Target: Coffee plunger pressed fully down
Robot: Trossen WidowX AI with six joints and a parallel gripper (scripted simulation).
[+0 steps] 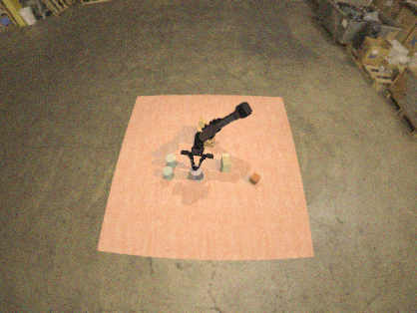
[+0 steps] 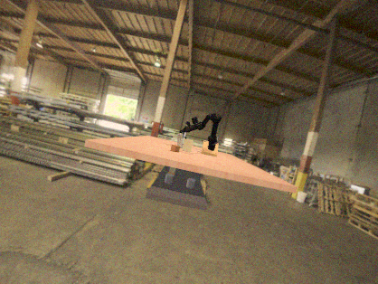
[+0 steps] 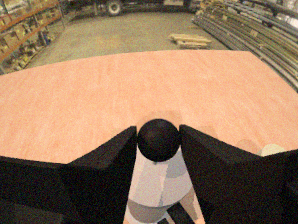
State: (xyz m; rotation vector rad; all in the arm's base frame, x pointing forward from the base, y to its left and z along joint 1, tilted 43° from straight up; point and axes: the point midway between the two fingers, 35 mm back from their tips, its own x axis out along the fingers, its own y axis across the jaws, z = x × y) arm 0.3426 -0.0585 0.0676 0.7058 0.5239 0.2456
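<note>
Right now the coffee press is 8 cm below my gripper tip and 3 cm behind it. From my gripper tip the other things lie so: orange cube 37 cm to the left, 14 cm below, 8 cm behind.
</note>
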